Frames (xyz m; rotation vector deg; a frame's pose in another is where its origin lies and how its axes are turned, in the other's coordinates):
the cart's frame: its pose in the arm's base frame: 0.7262 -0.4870 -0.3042 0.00 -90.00 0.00
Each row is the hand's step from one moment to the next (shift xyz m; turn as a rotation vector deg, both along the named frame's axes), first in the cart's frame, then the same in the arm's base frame.
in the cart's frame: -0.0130 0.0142 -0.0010 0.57 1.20 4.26
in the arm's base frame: 0.0010 0.0142 -0.0130 -4.26 1.20 0.57
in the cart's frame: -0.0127 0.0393 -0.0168 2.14 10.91 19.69
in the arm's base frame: 0.0168 0.0393 -0.0127 -19.69 10.91 2.14
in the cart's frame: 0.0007 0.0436 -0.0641 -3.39 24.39 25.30
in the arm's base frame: 0.0641 0.0436 0.0007 -25.30 24.39 -3.39
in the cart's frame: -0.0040 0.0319 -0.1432 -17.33 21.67 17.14
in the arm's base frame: 0.1432 0.0319 -0.0040 -17.14 21.67 -17.33
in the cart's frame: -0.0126 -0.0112 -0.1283 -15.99 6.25 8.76
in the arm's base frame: 0.1283 -0.0112 -0.0126 -8.76 6.25 -15.99
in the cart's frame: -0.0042 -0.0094 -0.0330 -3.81 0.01 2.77
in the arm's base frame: 0.0330 -0.0094 -0.0042 -2.77 0.01 -3.81
